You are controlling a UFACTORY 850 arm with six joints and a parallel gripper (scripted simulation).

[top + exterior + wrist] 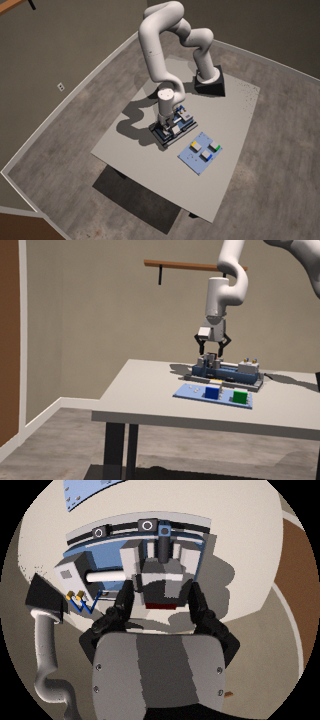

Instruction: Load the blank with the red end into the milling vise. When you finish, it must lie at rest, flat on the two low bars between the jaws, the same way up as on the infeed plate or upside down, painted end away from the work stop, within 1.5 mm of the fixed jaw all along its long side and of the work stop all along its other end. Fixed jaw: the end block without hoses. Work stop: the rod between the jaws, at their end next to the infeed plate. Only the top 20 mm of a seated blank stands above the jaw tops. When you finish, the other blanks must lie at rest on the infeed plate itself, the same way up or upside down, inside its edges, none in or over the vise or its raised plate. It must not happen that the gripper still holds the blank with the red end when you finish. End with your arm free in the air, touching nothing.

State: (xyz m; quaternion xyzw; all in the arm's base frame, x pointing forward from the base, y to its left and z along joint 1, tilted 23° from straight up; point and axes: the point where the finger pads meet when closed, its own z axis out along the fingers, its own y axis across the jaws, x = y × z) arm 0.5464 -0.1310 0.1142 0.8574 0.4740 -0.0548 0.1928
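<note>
My hand is 2 cm above the red-ended blank. From my hand the other things lie so: hose block 14 cm behind, 9 cm to the left, 4 cm below; then milling vise 8 cm below, 6 cm behind, 4 cm to the left; then fixed jaw 4 cm below, 3 cm ahead, 2 cm to the right.
</note>
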